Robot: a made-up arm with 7 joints.
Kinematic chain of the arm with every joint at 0, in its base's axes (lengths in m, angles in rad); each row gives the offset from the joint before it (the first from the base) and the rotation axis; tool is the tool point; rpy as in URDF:
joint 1: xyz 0 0 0.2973 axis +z
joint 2: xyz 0 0 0 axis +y
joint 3: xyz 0 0 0.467 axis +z
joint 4: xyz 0.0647 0 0 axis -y
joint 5: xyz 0.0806 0 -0.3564 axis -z
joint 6: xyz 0 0 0 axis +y
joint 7: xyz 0.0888 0 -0.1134 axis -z
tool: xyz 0 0 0 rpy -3.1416 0 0
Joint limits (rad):
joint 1: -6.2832..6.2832
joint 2: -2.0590..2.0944
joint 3: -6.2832..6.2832
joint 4: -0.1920..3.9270
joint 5: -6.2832..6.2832
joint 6: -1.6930..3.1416
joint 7: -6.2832..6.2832
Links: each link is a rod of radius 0.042 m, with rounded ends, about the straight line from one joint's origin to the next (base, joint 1, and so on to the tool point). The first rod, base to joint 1, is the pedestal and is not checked.
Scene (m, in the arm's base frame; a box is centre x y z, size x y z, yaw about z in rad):
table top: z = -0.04
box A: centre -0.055 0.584 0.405 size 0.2 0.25 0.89 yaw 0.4
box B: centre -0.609 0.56 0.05 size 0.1 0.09 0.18 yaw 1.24
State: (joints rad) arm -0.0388 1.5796 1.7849 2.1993 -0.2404 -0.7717 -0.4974
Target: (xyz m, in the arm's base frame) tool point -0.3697 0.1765 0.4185
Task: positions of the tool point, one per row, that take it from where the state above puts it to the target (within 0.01 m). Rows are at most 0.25 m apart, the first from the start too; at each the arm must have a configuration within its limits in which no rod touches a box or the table.
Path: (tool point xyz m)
1: 0.8251 0.2476 0.4805
2: 0.7354 0.2658 0.5958
3: 0.6112 0.2439 0.6946
4: 0.4656 0.1904 0.7545
5: 0.2706 0.2677 0.8206
6: 0.0663 0.3055 0.8222
7: -0.1185 0.3041 0.7658
8: -0.2602 0.2725 0.6660
9: -0.3448 0.2248 0.5428
10: -0.3697 0.1765 0.4185

